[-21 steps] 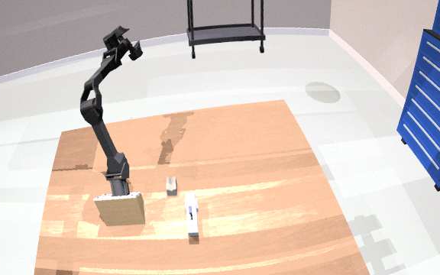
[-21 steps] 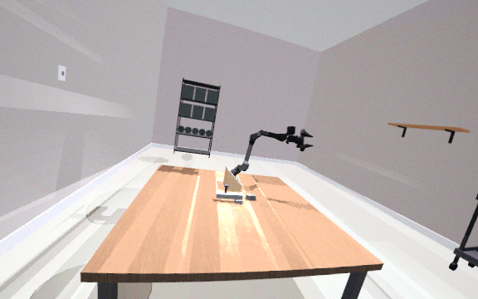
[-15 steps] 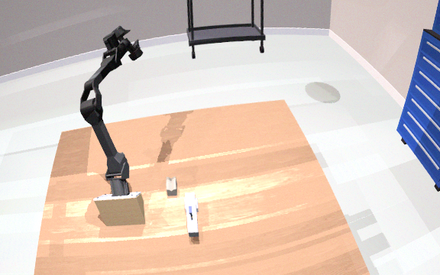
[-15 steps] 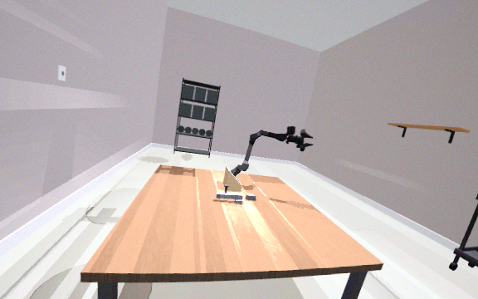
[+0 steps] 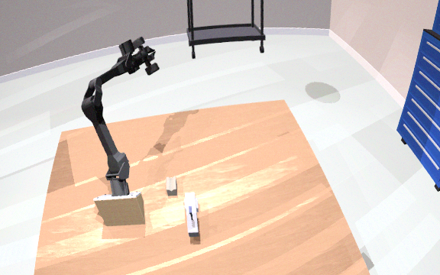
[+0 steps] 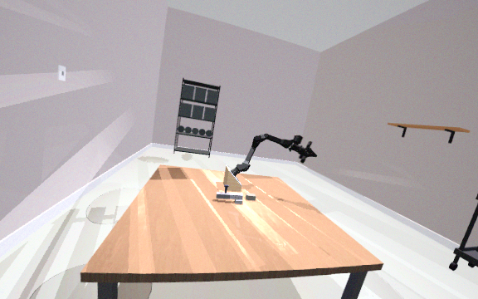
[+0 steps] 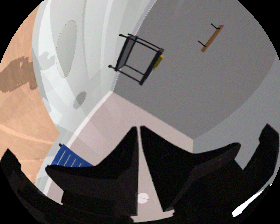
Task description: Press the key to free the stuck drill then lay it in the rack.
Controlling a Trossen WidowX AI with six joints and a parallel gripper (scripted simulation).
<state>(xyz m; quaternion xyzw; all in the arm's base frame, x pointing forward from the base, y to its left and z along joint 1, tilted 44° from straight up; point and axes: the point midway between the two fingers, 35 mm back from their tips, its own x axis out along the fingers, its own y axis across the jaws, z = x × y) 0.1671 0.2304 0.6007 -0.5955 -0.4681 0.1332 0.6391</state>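
Right now the blue key is 700 mm to the right of my gripper tip, 310 mm below it and 70 mm ahead of it. Round my gripper tip: grey rack 490 mm to the right, 380 mm below, 10 mm ahead; white block 660 mm to the right, 360 mm below, 70 mm ahead; drill 640 mm to the right, 350 mm below, 70 mm ahead.
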